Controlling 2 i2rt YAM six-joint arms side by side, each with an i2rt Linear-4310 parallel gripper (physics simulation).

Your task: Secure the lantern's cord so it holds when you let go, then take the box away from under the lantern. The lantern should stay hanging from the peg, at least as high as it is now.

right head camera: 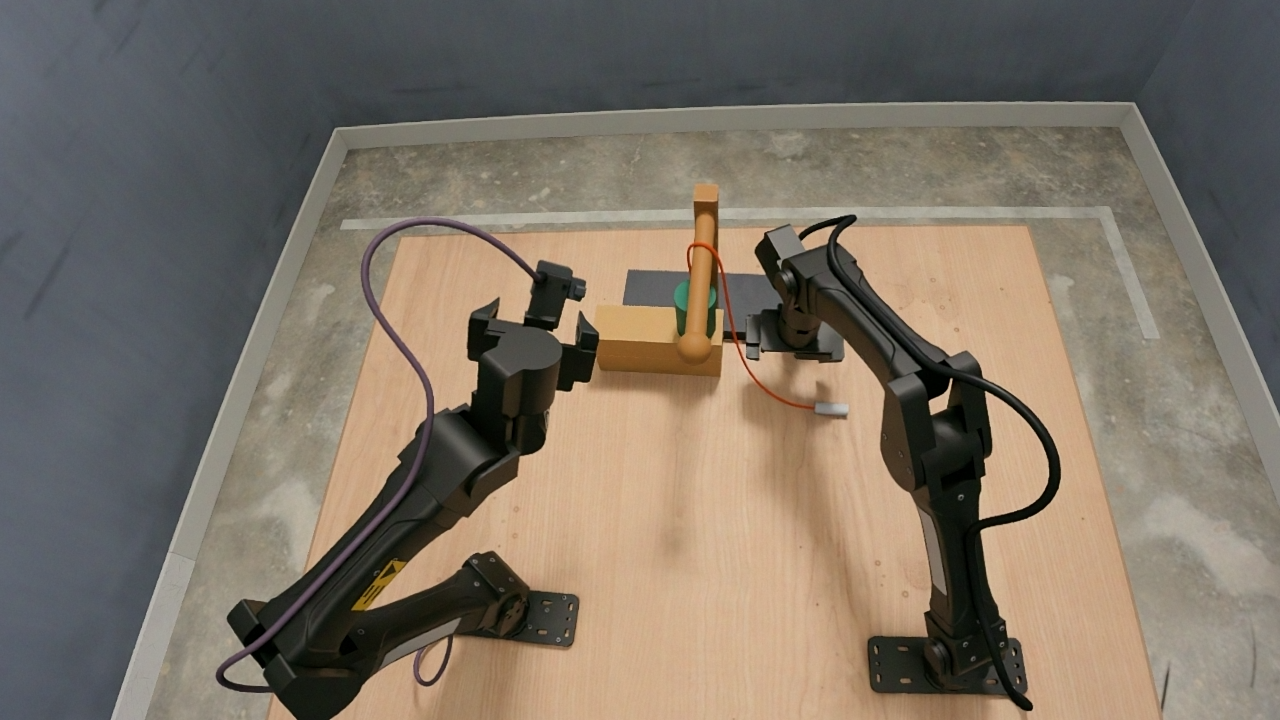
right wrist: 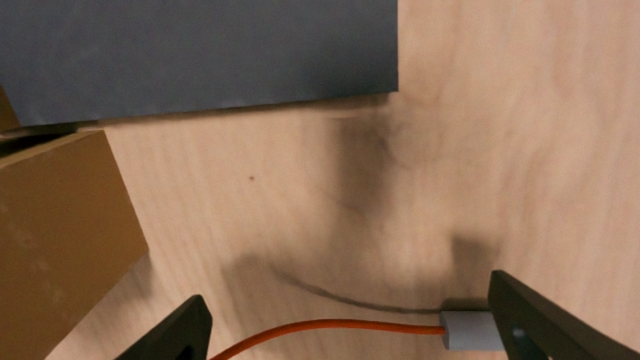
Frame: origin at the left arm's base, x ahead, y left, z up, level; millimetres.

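Seen in the pictures: right gripper, fingertip midpoint: (right head camera: 787,358) (right wrist: 342,295); left arm's base, origin of the base link: (right head camera: 508,614); right arm's base, origin of the base link: (right head camera: 945,665).
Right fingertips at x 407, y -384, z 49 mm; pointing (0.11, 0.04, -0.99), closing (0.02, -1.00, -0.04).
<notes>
Offsets run from my right fingertips to a thing's middle. Level surfaces: height alone.
The green lantern @[22 mm ahead, 142 mm left, 91 mm up] (right head camera: 683,304) is partly hidden under the wooden peg @[38 mm back, 128 mm left, 251 mm up] (right head camera: 704,241), at the box. The tan box @[23 mm ahead, 202 mm left, 1 mm up] (right head camera: 637,349) (right wrist: 65,230) stands on the table below it. The red cord (right head camera: 735,324) (right wrist: 320,324) passes over the peg and runs toward the front right to a grey end piece @[64 mm back, 70 mm right, 40 mm down] (right head camera: 830,410) (right wrist: 469,331). My right gripper (right head camera: 794,351) (right wrist: 342,295) is open, above the table behind the end piece and right of the box; nothing is between its fingers. My left gripper (right head camera: 534,340) is open and empty, left of the box.
A dark grey base plate @[12 mm ahead, 128 mm left, 116 mm up] (right head camera: 651,284) (right wrist: 200,55) lies behind the box and reaches toward my right gripper. The peg sticks out toward the front from its wooden post. The wooden table @[49 mm down] (right head camera: 680,608) (right wrist: 525,150) lies under everything, with both arm bases at its front.
</notes>
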